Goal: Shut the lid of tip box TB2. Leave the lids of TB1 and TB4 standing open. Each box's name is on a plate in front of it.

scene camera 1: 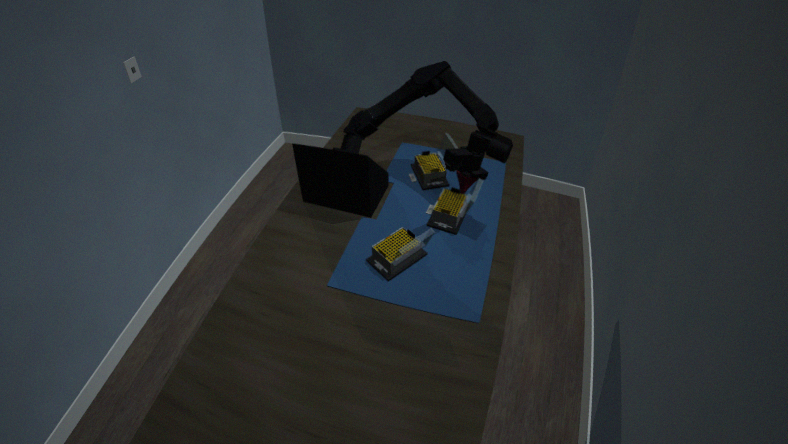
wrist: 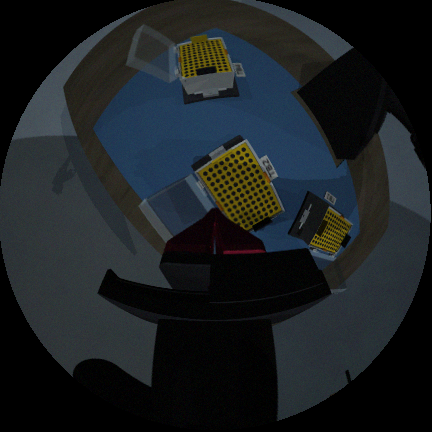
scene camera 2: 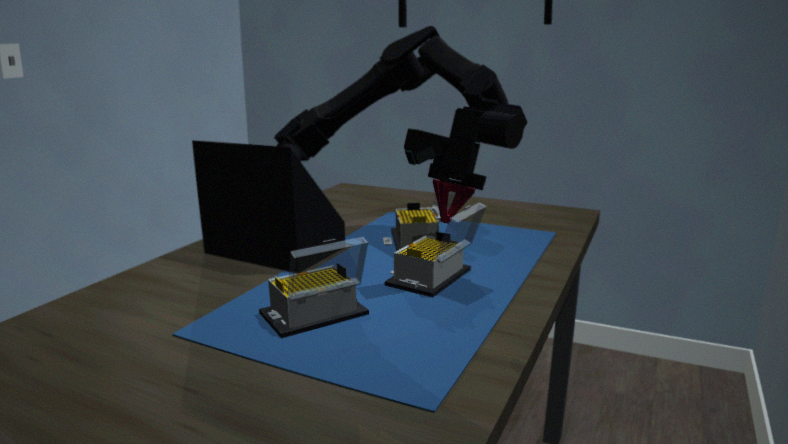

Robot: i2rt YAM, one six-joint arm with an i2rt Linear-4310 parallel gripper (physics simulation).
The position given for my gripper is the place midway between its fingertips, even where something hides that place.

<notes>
In view: my gripper (scene camera 2: pixel 444 222), a clear lid (scene camera 2: pixel 461 229) and a blue mat (wrist: pixel 152 137).
The clear lid is seen too in the wrist view (wrist: pixel 174 207). My gripper also shows in the wrist view (wrist: pixel 214 212).
</notes>
